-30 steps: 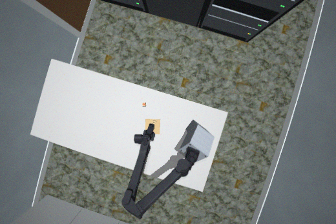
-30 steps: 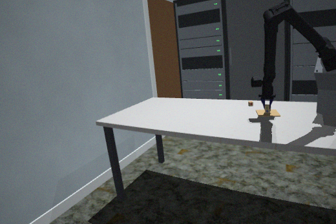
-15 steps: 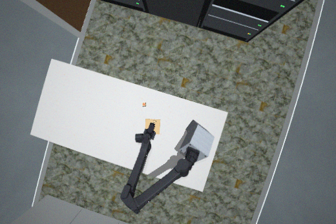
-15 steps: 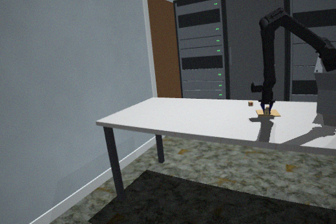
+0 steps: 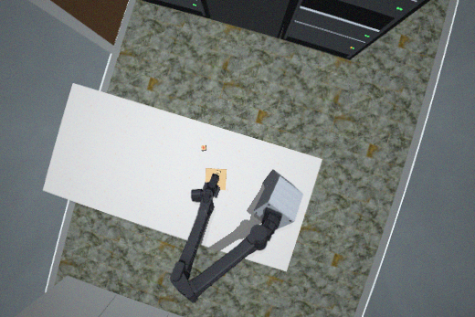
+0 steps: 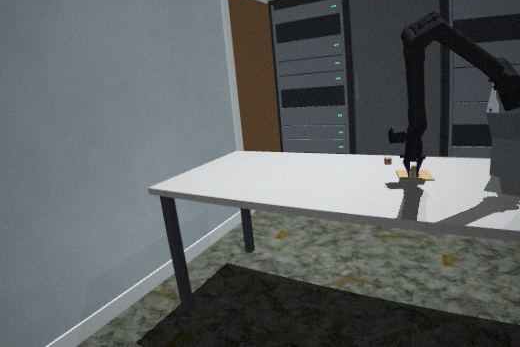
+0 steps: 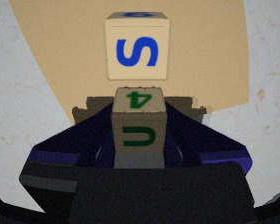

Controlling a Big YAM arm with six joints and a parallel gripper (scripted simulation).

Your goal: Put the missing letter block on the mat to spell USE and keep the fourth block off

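The block is right at my hand.
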